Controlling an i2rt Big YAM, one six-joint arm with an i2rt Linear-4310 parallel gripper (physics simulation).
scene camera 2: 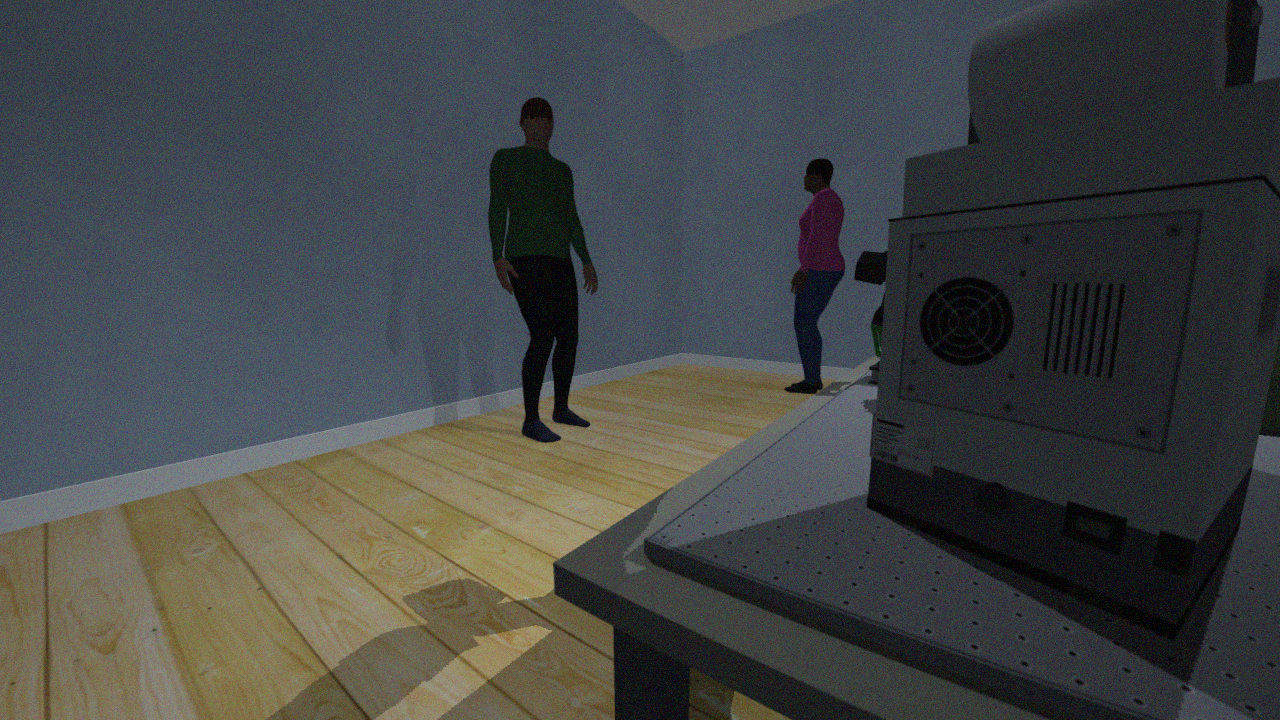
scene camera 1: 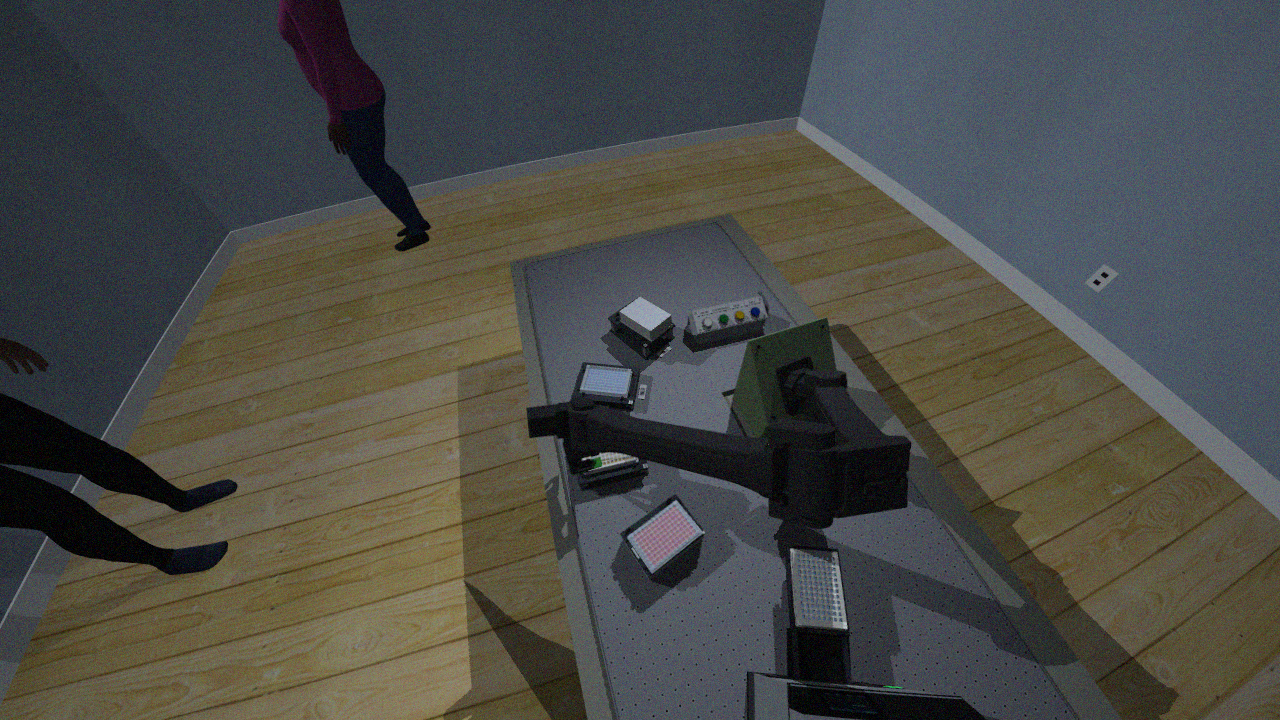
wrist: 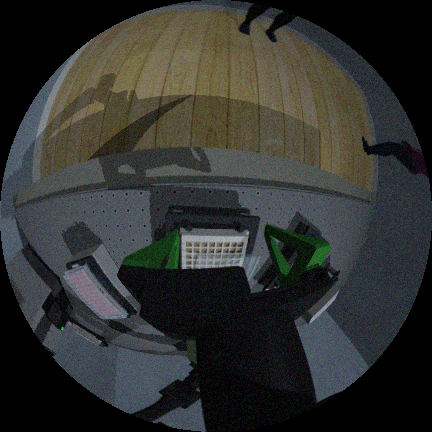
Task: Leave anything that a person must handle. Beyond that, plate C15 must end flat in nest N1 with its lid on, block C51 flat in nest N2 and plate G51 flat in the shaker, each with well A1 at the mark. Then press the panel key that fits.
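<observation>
My gripper (scene camera 1: pixel 592 460) (wrist: pixel 222 231) is open, its green fingers either side of a white welled plate (scene camera 1: pixel 617 460) (wrist: pixel 214 249) at a dark nest (wrist: pixel 172 220). The arm hides part of it. Clear streaks show beside the plate in the wrist view. A pale-topped plate (scene camera 1: pixel 605 381) sits in another dark nest (scene camera 1: pixel 632 396). A white block-like piece (scene camera 1: pixel 646 317) lies on a dark device farther back. A pink-welled plate (scene camera 1: pixel 664 535) (wrist: pixel 97 295) rests on a raised, turned stand. Another welled plate (scene camera 1: pixel 817 588) (wrist: pixel 87 334) stands on a tall block. The button panel (scene camera 1: pixel 729 317) is at the back. Labels are unreadable.
The arm's green angled mount (scene camera 1: pixel 760 385) stands at the right of the bench. A large grey instrument (scene camera 1: pixel 768 696) (scene camera 2: pixel 1056 340) stands at the near end. One person (scene camera 1: pixel 358 134) (scene camera 2: pixel 820 232) in pink and another (scene camera 2: pixel 535 205) in green stand on the floor beyond the bench.
</observation>
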